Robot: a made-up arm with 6 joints.
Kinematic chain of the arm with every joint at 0, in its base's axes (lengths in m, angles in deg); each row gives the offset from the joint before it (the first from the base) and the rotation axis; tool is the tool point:
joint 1: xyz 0 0 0.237 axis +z
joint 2: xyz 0 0 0 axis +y
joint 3: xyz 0 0 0.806 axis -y
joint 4: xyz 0 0 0 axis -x
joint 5: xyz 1.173 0 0 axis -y
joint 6: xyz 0 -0.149 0 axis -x
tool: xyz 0 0 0
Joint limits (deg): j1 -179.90..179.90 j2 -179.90..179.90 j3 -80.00..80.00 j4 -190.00..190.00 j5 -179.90..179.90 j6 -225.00..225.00
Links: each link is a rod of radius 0.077 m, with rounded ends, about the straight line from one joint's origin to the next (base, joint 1, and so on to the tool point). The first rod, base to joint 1, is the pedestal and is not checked.
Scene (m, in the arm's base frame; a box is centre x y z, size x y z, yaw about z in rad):
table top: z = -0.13
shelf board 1: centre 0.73 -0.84 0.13 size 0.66 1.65 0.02 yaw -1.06
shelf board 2: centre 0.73 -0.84 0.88 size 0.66 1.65 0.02 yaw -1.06
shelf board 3: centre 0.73 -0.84 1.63 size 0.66 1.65 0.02 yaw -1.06
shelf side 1: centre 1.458 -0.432 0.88 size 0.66 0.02 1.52 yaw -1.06
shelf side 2: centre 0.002 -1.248 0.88 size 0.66 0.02 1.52 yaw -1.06
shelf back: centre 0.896 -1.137 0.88 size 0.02 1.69 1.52 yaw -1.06
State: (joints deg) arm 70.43 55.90 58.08 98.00 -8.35 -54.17
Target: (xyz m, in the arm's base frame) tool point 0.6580 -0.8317 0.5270
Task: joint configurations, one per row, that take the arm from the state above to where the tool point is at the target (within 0.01 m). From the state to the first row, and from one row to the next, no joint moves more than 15 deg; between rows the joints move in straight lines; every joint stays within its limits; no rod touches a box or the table.
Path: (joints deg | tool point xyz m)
1: 57.93 44.88 44.41 96.13 -8.35 -54.17 | 0.9119 1.4854 0.9466
2: 45.43 33.86 30.73 94.26 -8.35 -54.17 | 1.1349 1.1679 0.9906
3: 32.92 22.83 17.06 92.38 -8.35 -54.17 | 1.2514 0.8175 1.0100
4: 20.42 11.81 3.39 90.51 -8.35 -54.17 | 1.2620 0.4713 1.0016
5: 7.92 0.79 -10.29 88.64 -8.35 -54.17 | 1.1800 0.1606 0.9637
6: -4.58 -10.23 -23.96 86.77 -8.35 -54.17 | 1.0277 -0.0907 0.8963
7: -17.09 -21.26 -37.64 84.90 -8.35 -54.17 | 0.8325 -0.2698 0.7997
8: -29.59 -32.28 -51.31 83.02 -8.35 -54.17 | 0.6230 -0.3746 0.6758
9: -42.09 -43.30 -64.98 81.15 -8.35 -54.17 | 0.4237 -0.4136 0.5271
10: -44.78 -28.95 -54.40 80.56 -8.35 -54.17 | 0.5025 -0.5331 0.5709
11: -47.47 -14.59 -43.82 79.96 -8.35 -54.17 | 0.5840 -0.6751 0.5722
12: -50.16 -0.24 -33.24 79.36 -8.35 -54.17 | 0.6581 -0.8316 0.5269

